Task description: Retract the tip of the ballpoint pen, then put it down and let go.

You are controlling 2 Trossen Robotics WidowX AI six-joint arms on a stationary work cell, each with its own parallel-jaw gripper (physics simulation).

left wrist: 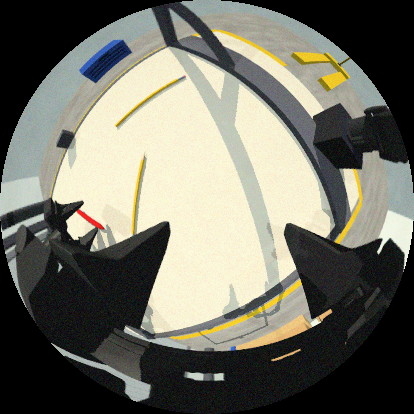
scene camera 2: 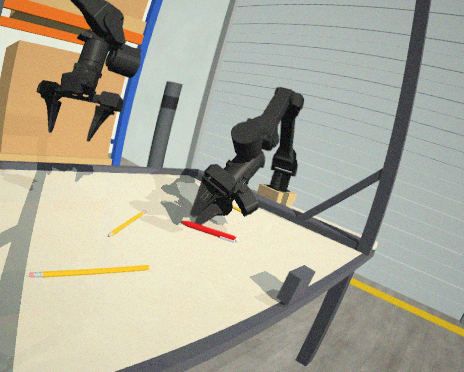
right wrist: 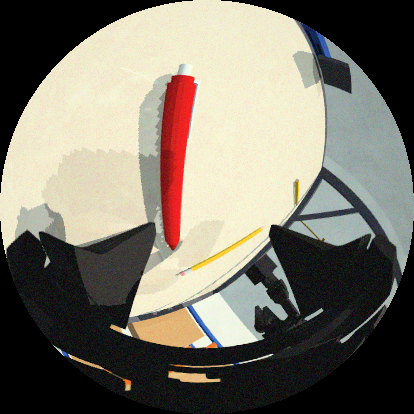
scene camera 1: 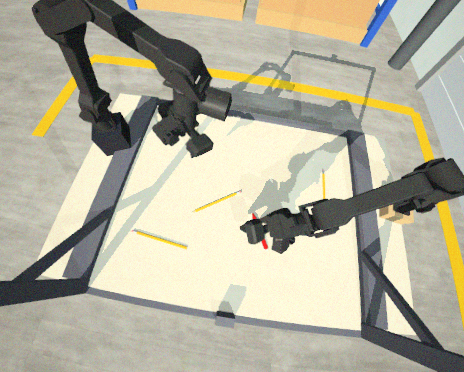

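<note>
The red ballpoint pen lies flat on the table. In the right wrist view its white button sticks out at the top end, a pale clip edge shows on its right side, and its pointed end is at the bottom; I cannot make out a separate nib. My right gripper is open and empty, low over the table near the pen's pointed end. In scene camera 1 the right arm hides the pen's middle. My left gripper is open and empty, high above the table, away from the pen.
One yellow pencil lies left of the pen; another pencil lies farther left. A third pencil lies beyond the right arm. A dark block stands at the table's edge, and a dark frame surrounds the top.
</note>
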